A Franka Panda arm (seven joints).
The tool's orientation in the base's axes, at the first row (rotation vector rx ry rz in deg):
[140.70 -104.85 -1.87]
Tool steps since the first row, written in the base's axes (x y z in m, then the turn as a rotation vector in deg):
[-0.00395 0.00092 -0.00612 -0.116 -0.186 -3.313]
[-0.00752 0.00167 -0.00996 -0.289 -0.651 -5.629]
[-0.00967 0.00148 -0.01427 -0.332 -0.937 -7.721]
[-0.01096 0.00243 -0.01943 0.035 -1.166 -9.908]
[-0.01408 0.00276 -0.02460 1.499 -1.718 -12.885]
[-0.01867 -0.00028 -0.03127 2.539 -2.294 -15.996]
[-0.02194 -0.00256 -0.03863 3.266 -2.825 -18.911]
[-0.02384 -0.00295 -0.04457 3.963 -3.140 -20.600]
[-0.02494 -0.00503 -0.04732 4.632 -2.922 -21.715]
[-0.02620 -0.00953 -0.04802 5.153 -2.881 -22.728]
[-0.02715 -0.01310 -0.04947 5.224 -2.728 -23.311]
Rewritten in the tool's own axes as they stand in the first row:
[-0.00220 0.00305 0.00631 0.045 -0.088 3.319]
[-0.00406 0.00596 0.01032 0.371 0.034 5.662]
[-0.00462 0.00774 0.01477 0.570 -0.003 7.764]
[-0.00605 0.00831 0.01995 0.829 -0.454 9.932]
[-0.00742 0.01081 0.02528 1.688 -1.923 12.833]
[-0.00603 0.01555 0.03238 2.445 -2.989 15.896]
[-0.00500 0.01877 0.04004 3.074 -3.755 18.781]
[-0.00535 0.02024 0.04610 3.525 -4.460 20.436]
[-0.00376 0.02168 0.04902 3.475 -5.246 21.493]
[0.00017 0.02410 0.05002 3.555 -5.832 22.467]
[0.00327 0.02592 0.05171 3.411 -5.988 23.036]

